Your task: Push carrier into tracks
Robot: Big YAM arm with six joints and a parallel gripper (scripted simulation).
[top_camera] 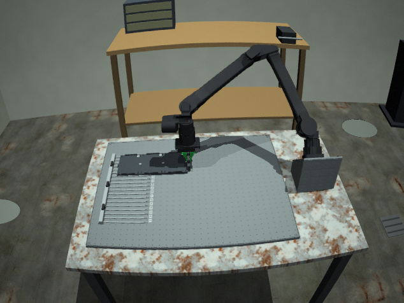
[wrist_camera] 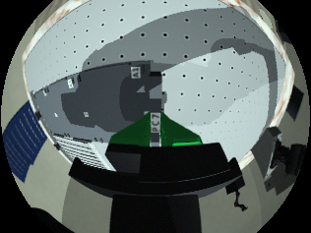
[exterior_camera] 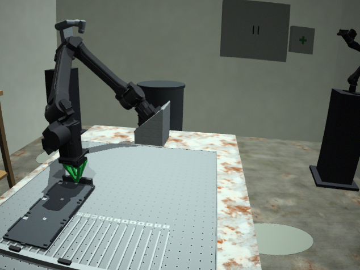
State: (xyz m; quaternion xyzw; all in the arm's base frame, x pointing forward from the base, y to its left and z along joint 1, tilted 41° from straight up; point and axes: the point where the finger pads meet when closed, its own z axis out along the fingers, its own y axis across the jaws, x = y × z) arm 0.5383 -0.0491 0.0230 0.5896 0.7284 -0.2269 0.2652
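Now: hand 160 mm short of the carrier PC7, 30 mm to the right of it and 10 mm above it.
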